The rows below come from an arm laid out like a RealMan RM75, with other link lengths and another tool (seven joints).
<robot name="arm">
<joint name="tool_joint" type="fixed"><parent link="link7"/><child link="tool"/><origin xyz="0.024 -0.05 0.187" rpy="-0.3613 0 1.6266"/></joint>
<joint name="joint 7" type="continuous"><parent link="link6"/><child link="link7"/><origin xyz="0 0 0.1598" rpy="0 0 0"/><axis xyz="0 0 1"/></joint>
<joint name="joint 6" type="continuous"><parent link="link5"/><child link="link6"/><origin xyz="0 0 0" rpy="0 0 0"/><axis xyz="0 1 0"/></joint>
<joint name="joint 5" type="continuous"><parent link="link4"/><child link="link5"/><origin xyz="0 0 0.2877" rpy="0 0 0"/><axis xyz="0 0 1"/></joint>
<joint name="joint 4" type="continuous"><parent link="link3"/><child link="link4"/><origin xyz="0 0 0" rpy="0 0 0"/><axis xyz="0 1 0"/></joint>
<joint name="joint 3" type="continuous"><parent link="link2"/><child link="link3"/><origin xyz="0 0 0.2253" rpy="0 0 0"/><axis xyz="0 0 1"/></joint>
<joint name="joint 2" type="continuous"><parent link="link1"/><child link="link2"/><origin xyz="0 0 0" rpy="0 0 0"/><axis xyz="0 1 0"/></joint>
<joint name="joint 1" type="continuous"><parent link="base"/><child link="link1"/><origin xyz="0 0 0.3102" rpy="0 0 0"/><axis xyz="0 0 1"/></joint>
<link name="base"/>
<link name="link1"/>
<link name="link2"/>
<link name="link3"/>
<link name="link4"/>
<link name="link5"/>
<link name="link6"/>
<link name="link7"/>
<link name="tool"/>
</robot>
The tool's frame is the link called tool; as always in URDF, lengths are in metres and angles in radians. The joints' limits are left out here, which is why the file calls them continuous.
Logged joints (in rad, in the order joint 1, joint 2, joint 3, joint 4, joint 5, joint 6, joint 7), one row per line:
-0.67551 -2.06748 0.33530 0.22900 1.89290 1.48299 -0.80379
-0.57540 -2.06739 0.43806 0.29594 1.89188 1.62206 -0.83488
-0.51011 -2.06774 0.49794 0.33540 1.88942 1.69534 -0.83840
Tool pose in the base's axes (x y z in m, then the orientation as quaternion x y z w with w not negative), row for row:
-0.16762 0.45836 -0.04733 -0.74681 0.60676 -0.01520 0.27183
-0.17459 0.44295 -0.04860 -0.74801 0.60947 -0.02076 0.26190
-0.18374 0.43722 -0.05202 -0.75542 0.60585 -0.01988 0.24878
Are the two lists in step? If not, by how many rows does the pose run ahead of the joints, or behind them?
The pose runs 2 rows ahead of the joints: the pose in row i belongs to the joints in row i + 2.
